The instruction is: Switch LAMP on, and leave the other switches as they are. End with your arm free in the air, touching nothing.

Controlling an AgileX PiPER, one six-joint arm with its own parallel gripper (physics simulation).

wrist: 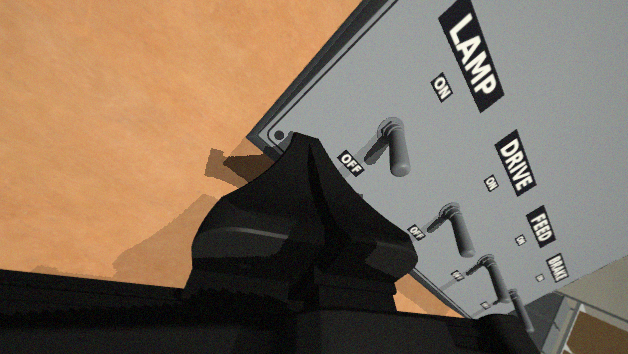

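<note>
The grey switch panel (565, 125) runs diagonally across the right of the wrist view. The LAMP label (471, 56) is at the top. The LAMP switch lever (399, 150) stands out from the panel between its ON mark (441, 87) and its OFF mark (351, 163), with its tip nearer OFF. My black gripper (301, 151) is shut and empty, its fingertips together. In the view the tips lie left of the LAMP lever, past the OFF mark, with a visible gap to the lever. The fingers hide part of the panel's lower left edge.
The DRIVE lever (461, 232), FEED lever (496, 281) and BRAKE lever (521, 312) follow in a row toward the bottom right, leaning like the LAMP lever. An orange-brown surface (125, 100) fills the left, with gripper shadows on it. A brown, pale-edged object (602, 327) shows at the bottom right corner.
</note>
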